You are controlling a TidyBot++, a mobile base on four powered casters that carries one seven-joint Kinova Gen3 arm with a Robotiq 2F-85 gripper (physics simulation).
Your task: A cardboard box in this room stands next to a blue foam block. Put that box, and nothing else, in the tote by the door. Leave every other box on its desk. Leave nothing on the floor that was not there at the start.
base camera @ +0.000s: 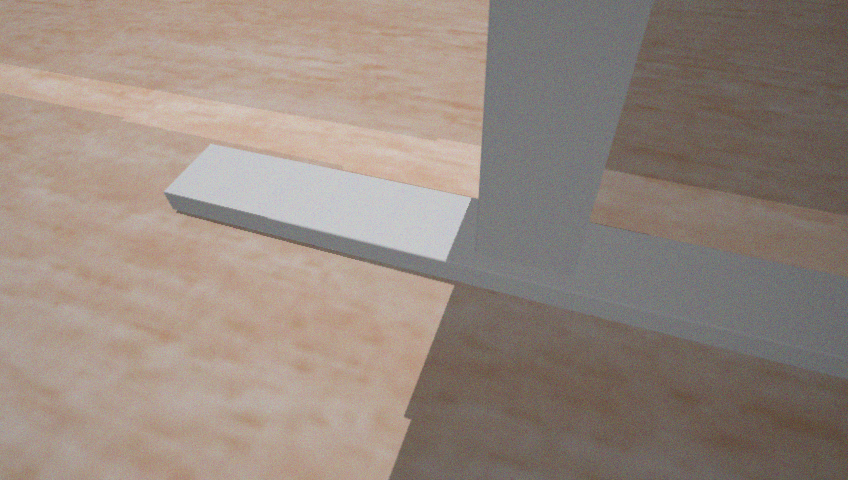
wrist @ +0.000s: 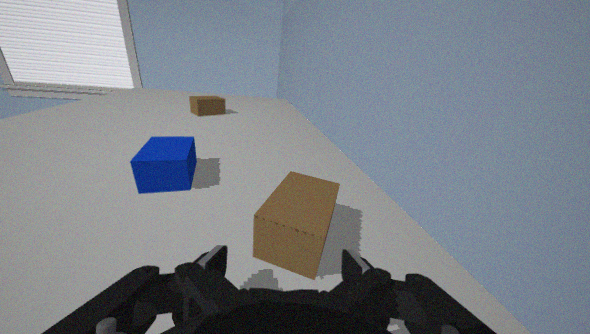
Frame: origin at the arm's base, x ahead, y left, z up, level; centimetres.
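Seen in the pictures: gripper, fingertip midpoint: (wrist: pixel 284 260).
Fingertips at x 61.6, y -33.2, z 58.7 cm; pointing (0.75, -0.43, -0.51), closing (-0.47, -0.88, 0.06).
A point is followed by its place in that frame.
A brown cardboard box (wrist: pixel 297 215) @(x 64.1, y -35.5, z 60.3 cm) stands on the light grey desk top (wrist: pixel 100 230) @(x 74.0, y -19.3, z 55.3 cm) in the wrist view, turned at an angle. A blue foam block (wrist: pixel 162 167) @(x 79.3, y -25.0, z 58.9 cm) stands to its left and a little farther off, with a gap between them. My gripper (wrist: pixel 284 260) @(x 61.6, y -33.2, z 58.7 cm) is open and empty, its fingertips at the bottom of the wrist view. The near box appears beyond the fingertips, between their lines and slightly right of the middle. The fingers do not touch it. The tote and the door do not show in either view.
A second brown box (wrist: pixel 209 106) @(x 121.4, y -36.1, z 58.2 cm) stands far back on the desk. A blue wall (wrist: pixel 450 125) @(x 64.5, y -56.1, z 67.6 cm) runs along the desk's right edge, and a window with a blind (wrist: pixel 65 42) @(x 260.7, y 36.5, z 73.0 cm) is at the back left. In the base view, a grey desk leg (base camera: pixel 553 118) @(x 36.2, y -6.2, z -23.0 cm) rises from a long foot bar (base camera: pixel 321 199) @(x 43.8, y 12.1, z -37.2 cm) on the wooden floor.
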